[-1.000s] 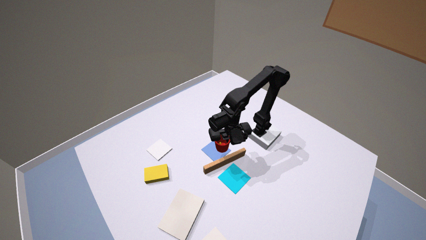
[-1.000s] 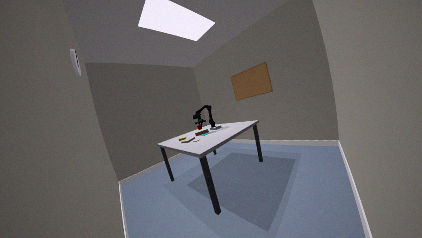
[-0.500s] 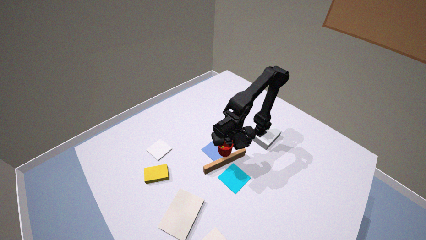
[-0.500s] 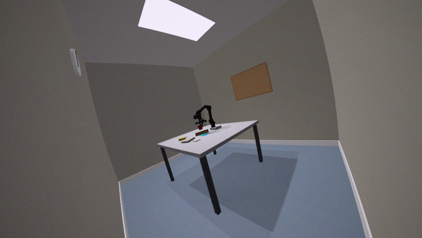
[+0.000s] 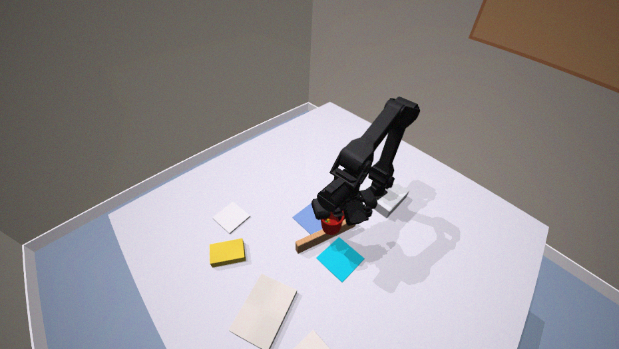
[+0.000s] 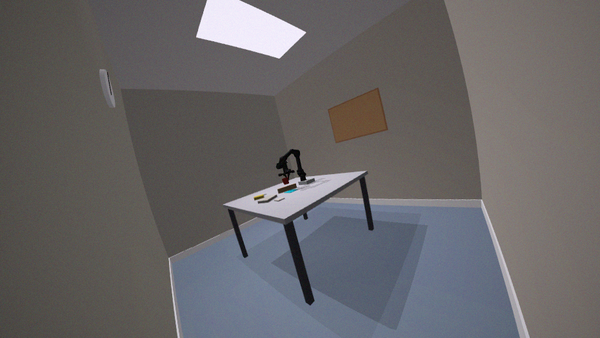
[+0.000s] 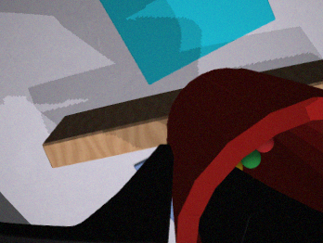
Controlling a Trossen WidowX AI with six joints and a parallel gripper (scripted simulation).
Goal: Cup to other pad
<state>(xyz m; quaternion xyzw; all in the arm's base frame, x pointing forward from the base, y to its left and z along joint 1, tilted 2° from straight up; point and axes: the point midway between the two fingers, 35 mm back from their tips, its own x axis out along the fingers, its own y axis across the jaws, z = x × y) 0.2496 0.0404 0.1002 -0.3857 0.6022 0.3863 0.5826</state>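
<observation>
My gripper tip is now 30 mm short of the green marble, 30 mm to the left of it and 20 mm above it. Also, from my gripper tip: red cup (30 mm ahead, 20 mm to the right); then wooden bar (30 mm ahead, 20 mm to the right, 100 mm below); then cyan pad (40 mm ahead, 70 mm to the left, 120 mm below).
</observation>
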